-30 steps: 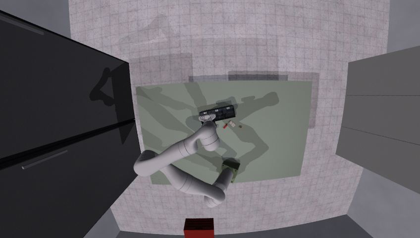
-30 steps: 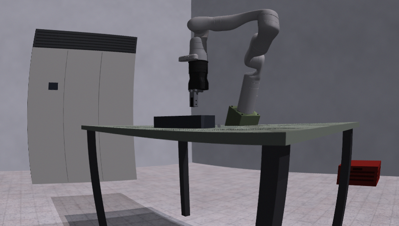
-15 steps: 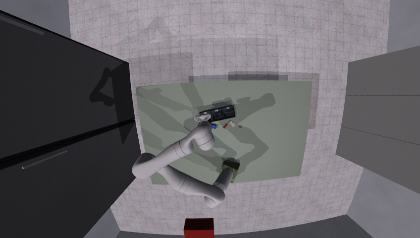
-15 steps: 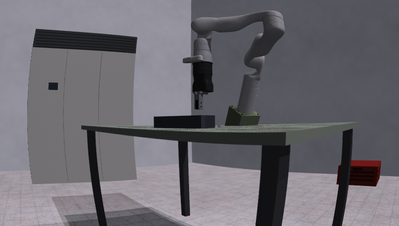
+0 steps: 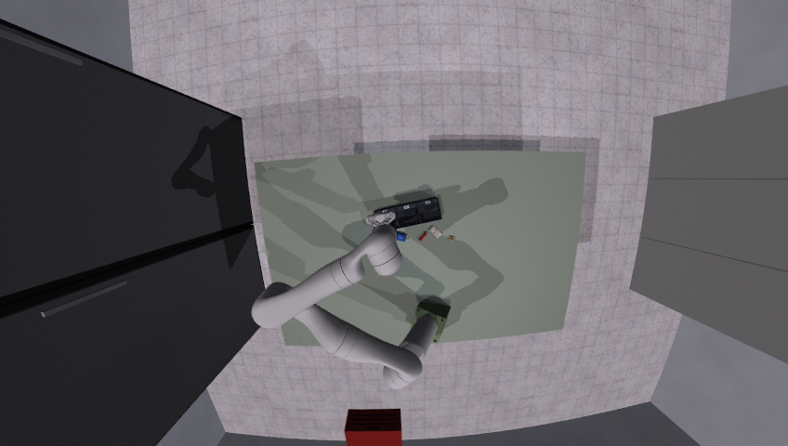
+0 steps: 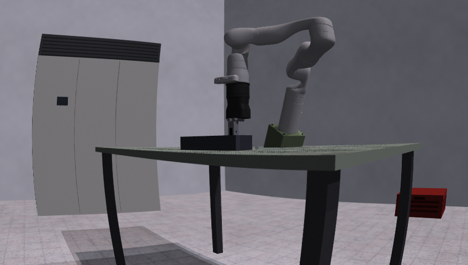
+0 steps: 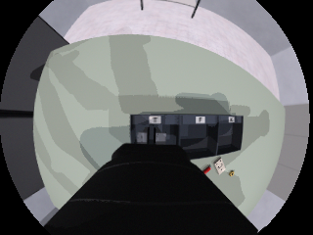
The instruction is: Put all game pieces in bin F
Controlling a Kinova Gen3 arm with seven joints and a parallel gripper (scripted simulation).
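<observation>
Now: hand 200 mm to the left of the pale tile, 70 mm past it and 50 mm above it. From my hand the other things lie so: black bin row (90 mm to the right, 30 mm below); small grey thing (130 mm behind, 50 mm below, 20 mm to the right); blue piece (80 mm behind, 40 mm to the right, 40 mm below).
</observation>
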